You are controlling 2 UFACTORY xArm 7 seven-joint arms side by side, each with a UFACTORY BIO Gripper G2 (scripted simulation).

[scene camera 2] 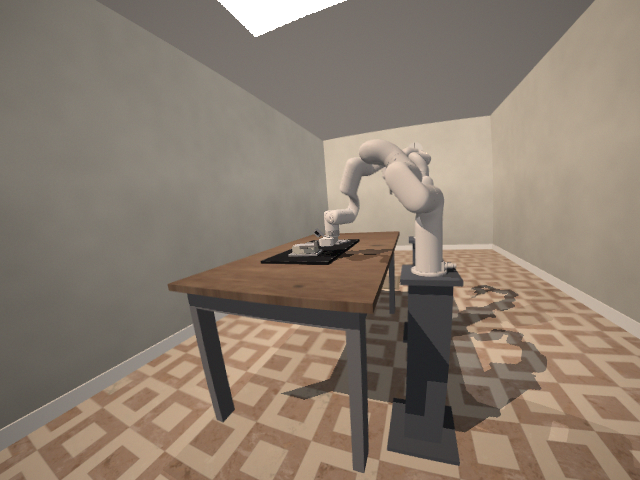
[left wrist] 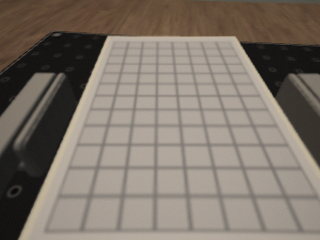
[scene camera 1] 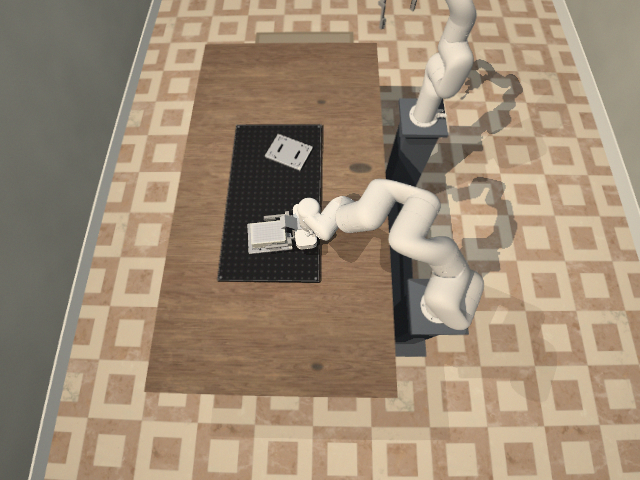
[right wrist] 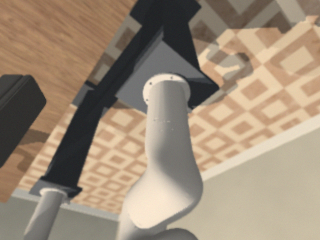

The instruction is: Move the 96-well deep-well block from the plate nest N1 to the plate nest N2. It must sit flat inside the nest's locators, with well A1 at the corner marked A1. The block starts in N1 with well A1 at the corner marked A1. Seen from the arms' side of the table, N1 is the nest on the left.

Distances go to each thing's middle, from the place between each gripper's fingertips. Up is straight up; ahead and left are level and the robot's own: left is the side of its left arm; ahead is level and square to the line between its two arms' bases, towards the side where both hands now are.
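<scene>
My left gripper is 2 cm above the white deep-well block (scene camera 1: 264,233) and 1 cm short of it. Counted from that same left hand, nest N2 (scene camera 1: 290,147) is 4 cm below, 38 cm to the right and 3 cm behind. Going by its middle, the nest N2 is nearer to my left gripper than to my right gripper.
My right gripper, meanwhile, is 33 cm above the nest N2, 41 cm short of it and 41 cm to the right of it. The white deep-well block is 30 cm below my right hand, 46 cm ahead of it and 79 cm to the left of it, so going by its middle, the white deep-well block is nearer to my left gripper than to my right gripper.
</scene>
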